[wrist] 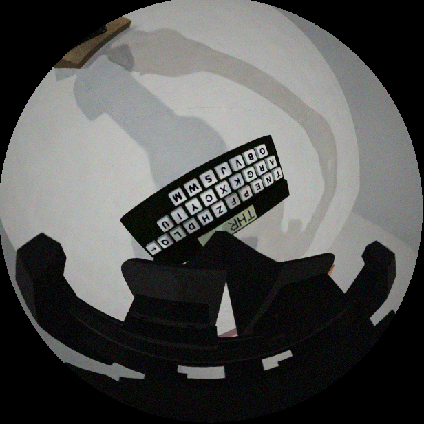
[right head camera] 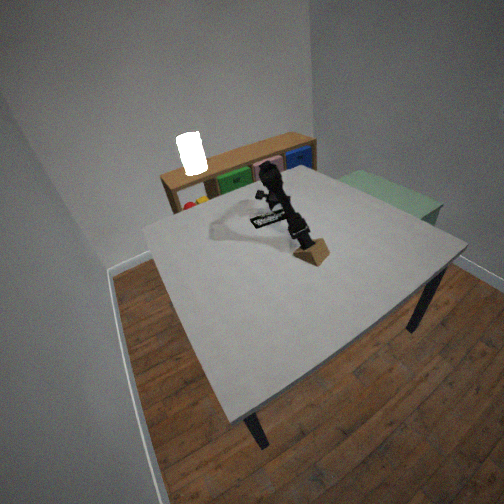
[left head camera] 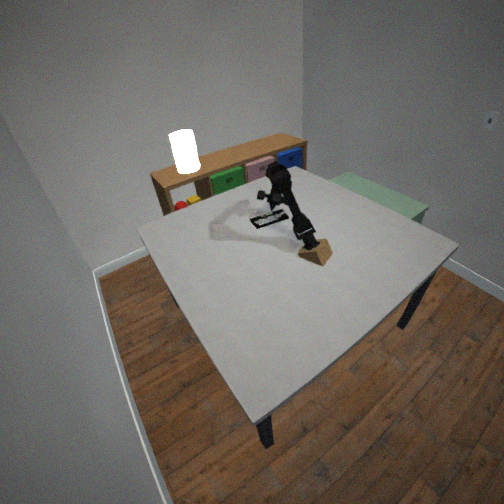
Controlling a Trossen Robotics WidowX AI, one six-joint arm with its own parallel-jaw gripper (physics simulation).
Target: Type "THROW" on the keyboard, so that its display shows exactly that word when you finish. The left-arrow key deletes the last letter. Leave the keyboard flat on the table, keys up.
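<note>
The black keyboard (left head camera: pixel 269 219) (right head camera: pixel 265 220) (wrist: pixel 223 189) lies flat on the table (left head camera: pixel 300 310) (right head camera: pixel 300 310) with its white keys up. It appears upside down in the wrist view. Its green display (wrist: pixel 243 220) reads "THR"; a fingertip covers part of it. The W key (wrist: pixel 193 187), O key (wrist: pixel 262 150) and left-arrow key (wrist: pixel 154 248) are visible. My gripper (left head camera: pixel 272 207) (wrist: pixel 219 235) is shut and empty, with its tips above the display side of the keyboard. The exact height is hard to tell. In the right head view the arm partly hides the fingers.
The arm's wooden base block (left head camera: pixel 316 252) (right head camera: pixel 313 253) stands on the table near the keyboard. Behind the table is a wooden shelf unit (left head camera: pixel 235 152) (right head camera: pixel 245 150) with coloured bins and a bright lamp (left head camera: pixel 184 151) (right head camera: pixel 192 154). A green cabinet (left head camera: pixel 380 195) (right head camera: pixel 395 192) stands at the right.
</note>
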